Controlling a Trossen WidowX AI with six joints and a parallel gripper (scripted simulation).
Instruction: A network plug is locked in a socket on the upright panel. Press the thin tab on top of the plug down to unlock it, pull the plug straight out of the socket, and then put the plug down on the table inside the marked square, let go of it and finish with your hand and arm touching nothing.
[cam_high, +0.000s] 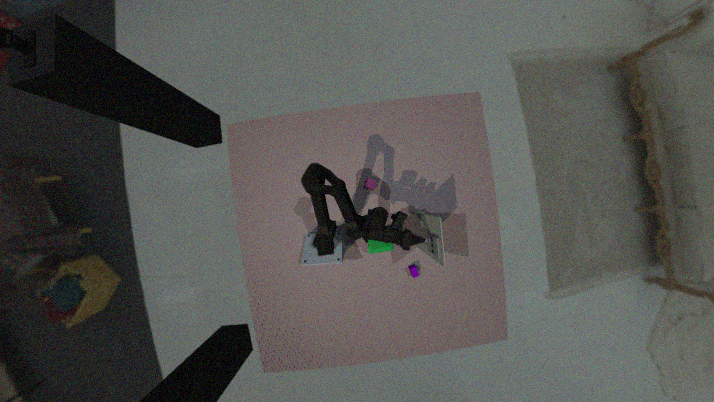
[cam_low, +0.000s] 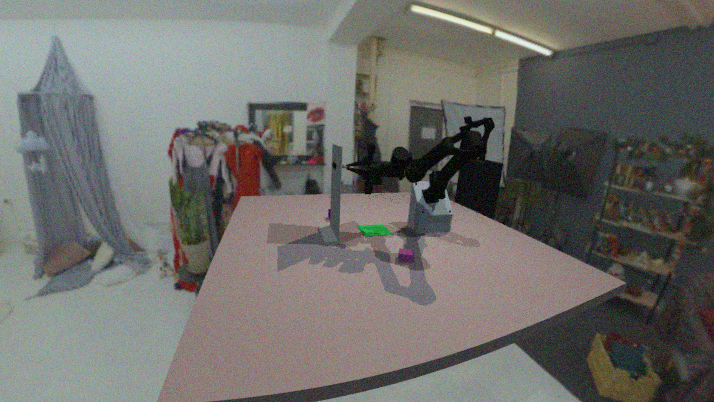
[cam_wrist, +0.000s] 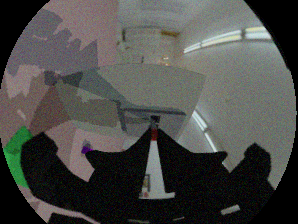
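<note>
My gripper tip is 27 cm above the green marked square, 14 cm past it and 2 cm to the left of it. From my gripper tip the other things lie so: purple block 25 cm to the left, 25 cm below, 15 cm behind; grey upright panel 11 cm below, 4 cm ahead, 1 cm to the right.
</note>
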